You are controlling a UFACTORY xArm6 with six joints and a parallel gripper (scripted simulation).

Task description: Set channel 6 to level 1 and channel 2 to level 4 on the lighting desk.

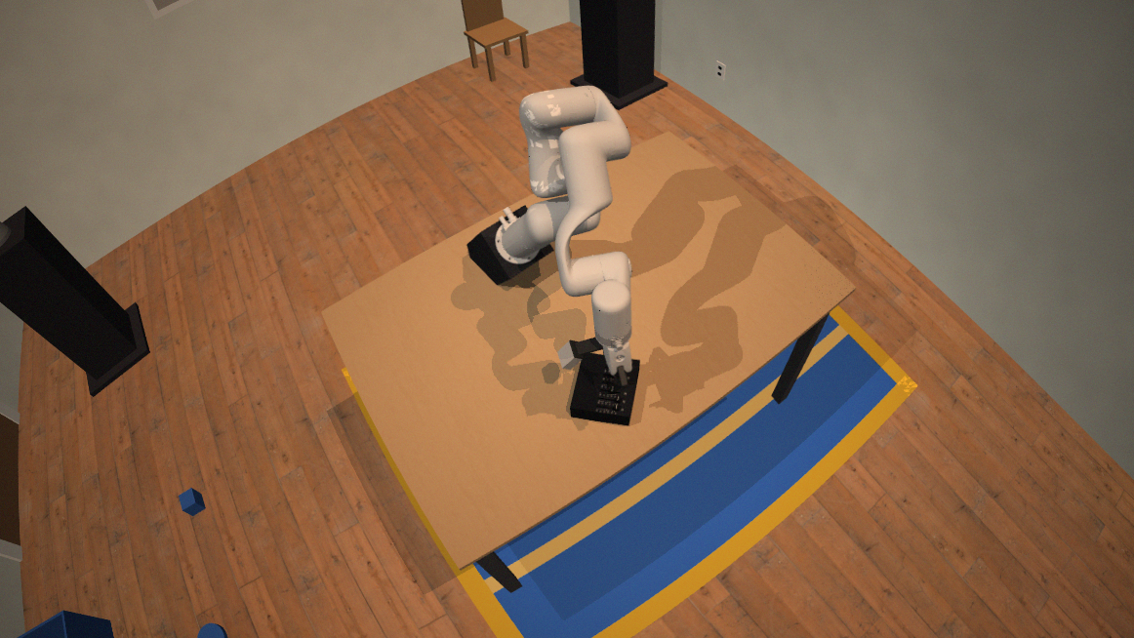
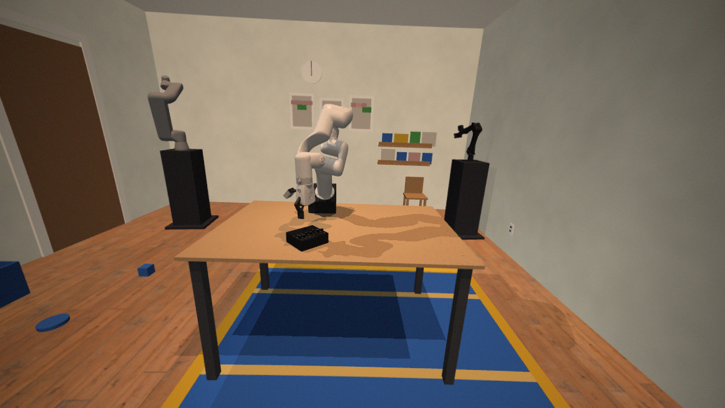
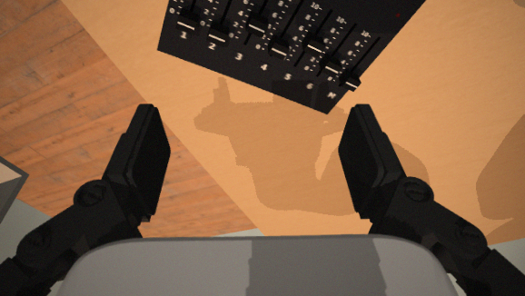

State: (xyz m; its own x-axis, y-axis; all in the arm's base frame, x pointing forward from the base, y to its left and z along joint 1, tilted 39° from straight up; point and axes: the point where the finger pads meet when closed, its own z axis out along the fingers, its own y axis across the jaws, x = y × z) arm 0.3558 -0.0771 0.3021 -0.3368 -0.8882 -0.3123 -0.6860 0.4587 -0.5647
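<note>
My hand is 100 mm above the channel 2 fader cap, 20 mm short of it and 10 mm to the left of it. Round my hand: channel 6 fader cap 100 mm below, 50 mm to the left, 40 mm behind.
</note>
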